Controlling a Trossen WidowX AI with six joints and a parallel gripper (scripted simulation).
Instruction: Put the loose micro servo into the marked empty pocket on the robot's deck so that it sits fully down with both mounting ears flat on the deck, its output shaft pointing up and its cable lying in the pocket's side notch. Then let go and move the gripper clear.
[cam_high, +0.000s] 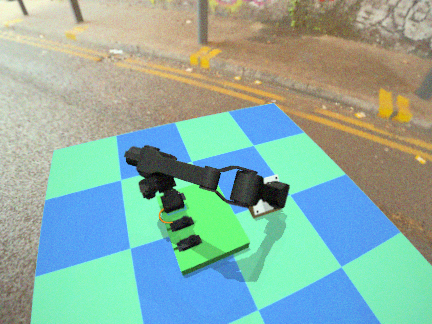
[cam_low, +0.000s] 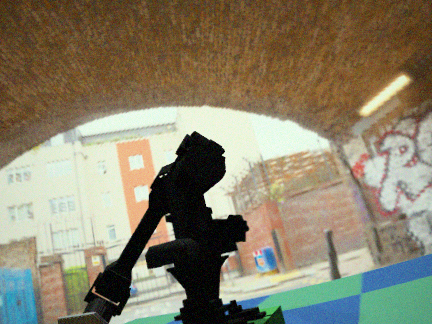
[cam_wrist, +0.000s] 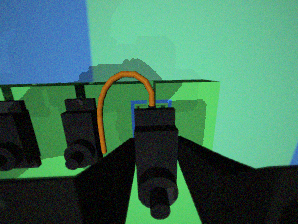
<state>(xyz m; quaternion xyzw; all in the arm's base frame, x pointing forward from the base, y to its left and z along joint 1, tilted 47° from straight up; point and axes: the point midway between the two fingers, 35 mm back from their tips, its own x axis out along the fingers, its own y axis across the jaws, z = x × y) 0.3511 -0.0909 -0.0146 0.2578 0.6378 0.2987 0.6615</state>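
Right now my gripper tip is 13 cm past the green deck, 8 cm above it and 7 cm to the right of it.
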